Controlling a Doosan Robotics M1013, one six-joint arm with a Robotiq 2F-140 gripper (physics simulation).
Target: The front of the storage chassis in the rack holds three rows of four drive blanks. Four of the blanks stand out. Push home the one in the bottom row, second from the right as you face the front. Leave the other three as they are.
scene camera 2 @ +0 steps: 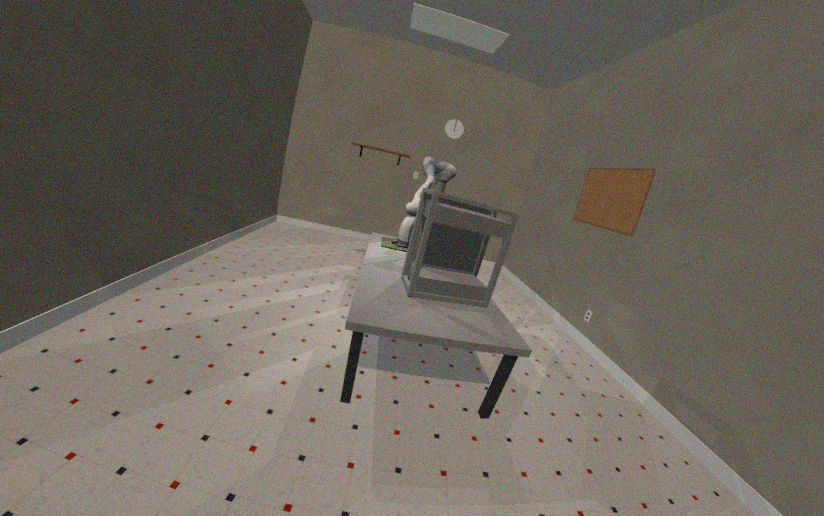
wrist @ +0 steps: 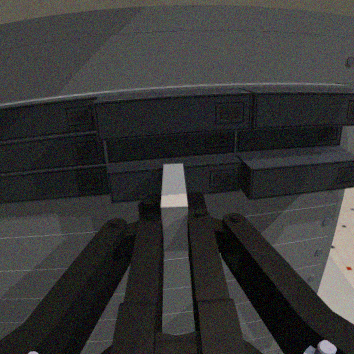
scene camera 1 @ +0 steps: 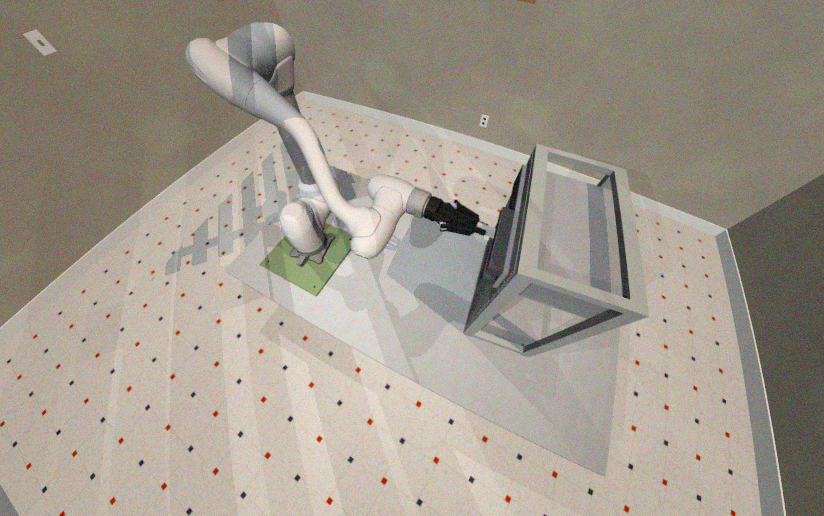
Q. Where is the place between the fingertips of the gripper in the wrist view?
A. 173,181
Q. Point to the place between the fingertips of the gripper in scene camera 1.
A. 497,235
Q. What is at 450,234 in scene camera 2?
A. A grey rack.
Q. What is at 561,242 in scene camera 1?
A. A grey rack.
